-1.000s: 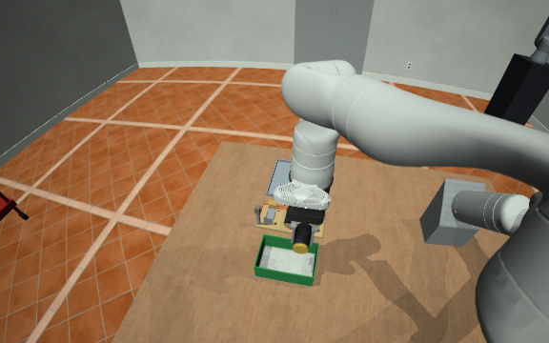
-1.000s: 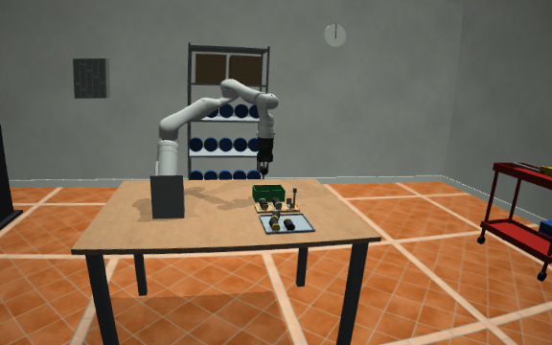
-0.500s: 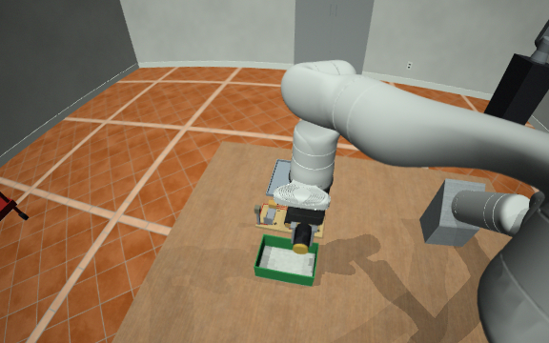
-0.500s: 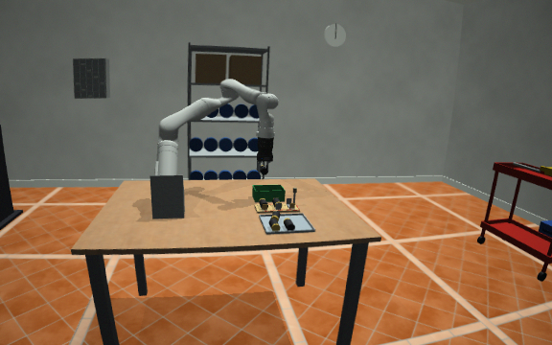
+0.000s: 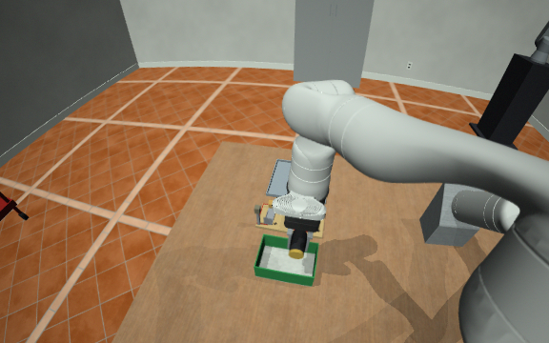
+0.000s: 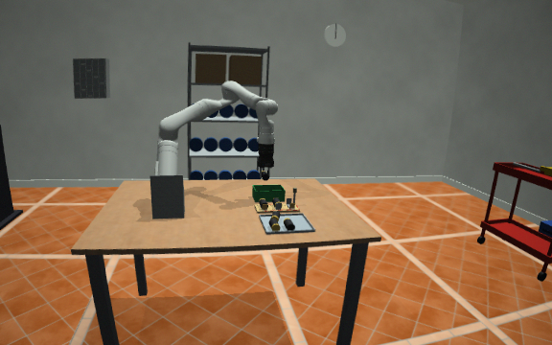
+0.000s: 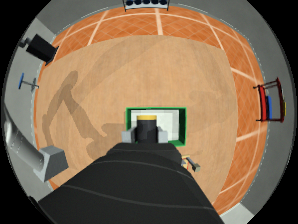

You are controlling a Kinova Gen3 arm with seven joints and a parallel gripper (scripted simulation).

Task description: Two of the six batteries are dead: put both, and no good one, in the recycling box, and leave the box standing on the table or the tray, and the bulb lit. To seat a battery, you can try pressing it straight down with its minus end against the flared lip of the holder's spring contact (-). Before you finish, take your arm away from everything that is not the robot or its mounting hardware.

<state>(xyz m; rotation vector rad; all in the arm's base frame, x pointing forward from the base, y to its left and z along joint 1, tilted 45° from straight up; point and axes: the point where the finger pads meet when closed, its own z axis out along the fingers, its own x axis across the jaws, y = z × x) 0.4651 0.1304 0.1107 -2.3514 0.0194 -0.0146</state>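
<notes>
The green recycling box lies 20 mm ahead of my hand and 110 mm below it. The rest, counted from my hand: grey tray (30 mm ahead, 320 mm to the right, 130 mm below).
</notes>
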